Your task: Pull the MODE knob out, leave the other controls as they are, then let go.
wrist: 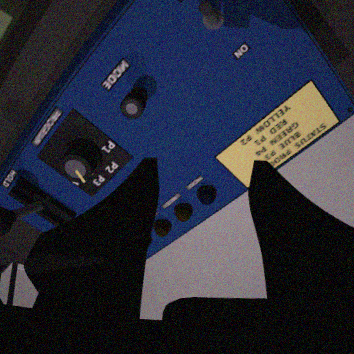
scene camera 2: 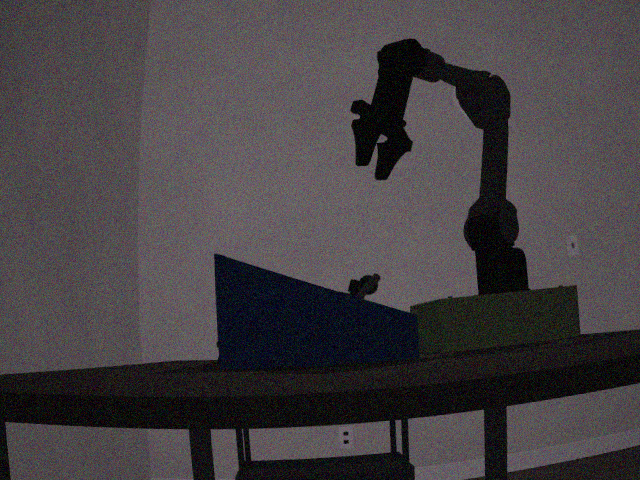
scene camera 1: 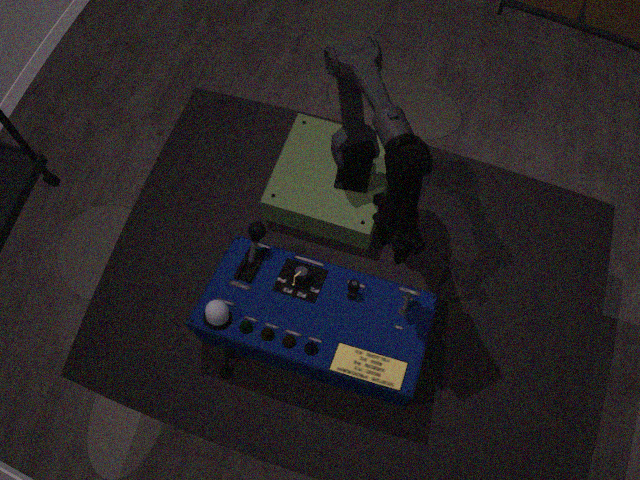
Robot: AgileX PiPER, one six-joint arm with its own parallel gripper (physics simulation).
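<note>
The MODE knob (scene camera 1: 353, 287) (wrist: 133, 106) is a small dark round knob with a pale cap, standing on the sloped top of the blue panel (scene camera 1: 320, 315) (scene camera 2: 310, 325) (wrist: 185, 90) beside its MODE label. In the wrist view it lies up and left of the fingertips. My gripper (scene camera 2: 370, 172) (wrist: 204, 175) is open with nothing between the fingers, high above the panel and apart from it. In scene camera 1 the gripper is dark, and its two fingertips are hard to tell apart.
Near MODE are the PROGRAM dial (scene camera 1: 299, 273) (wrist: 76, 167), the CHECK toggle switch (scene camera 1: 406, 303) (wrist: 212, 17) and the HOLD lever (scene camera 1: 254, 240). A white ball-shaped control (scene camera 1: 216, 312), several round dark lamps and a yellow label (scene camera 1: 368, 365) (wrist: 280, 132) are along the far edge. The arm stands on a green block (scene camera 1: 305, 165) (scene camera 2: 496, 320).
</note>
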